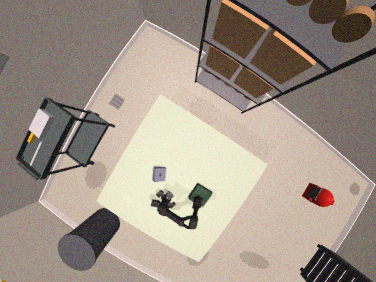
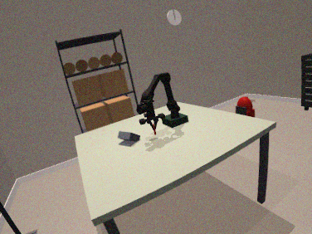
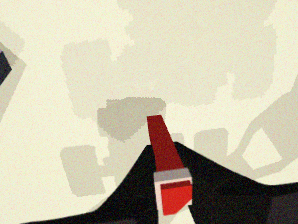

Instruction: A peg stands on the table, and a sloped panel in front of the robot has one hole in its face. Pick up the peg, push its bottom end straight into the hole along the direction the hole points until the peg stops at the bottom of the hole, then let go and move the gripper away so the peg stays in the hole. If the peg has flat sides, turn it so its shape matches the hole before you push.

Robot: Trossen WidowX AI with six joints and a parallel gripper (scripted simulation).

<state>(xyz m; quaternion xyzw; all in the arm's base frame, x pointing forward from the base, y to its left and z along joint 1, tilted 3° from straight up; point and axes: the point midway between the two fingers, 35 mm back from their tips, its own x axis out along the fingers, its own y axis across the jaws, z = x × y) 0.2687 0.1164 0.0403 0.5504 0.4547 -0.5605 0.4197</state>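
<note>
The grey sloped panel lies 170 mm ahead of my gripper tip, 130 mm to the right of it and 30 mm below it. The rest, counted from my gripper tip: red peg 20 mm above.
</note>
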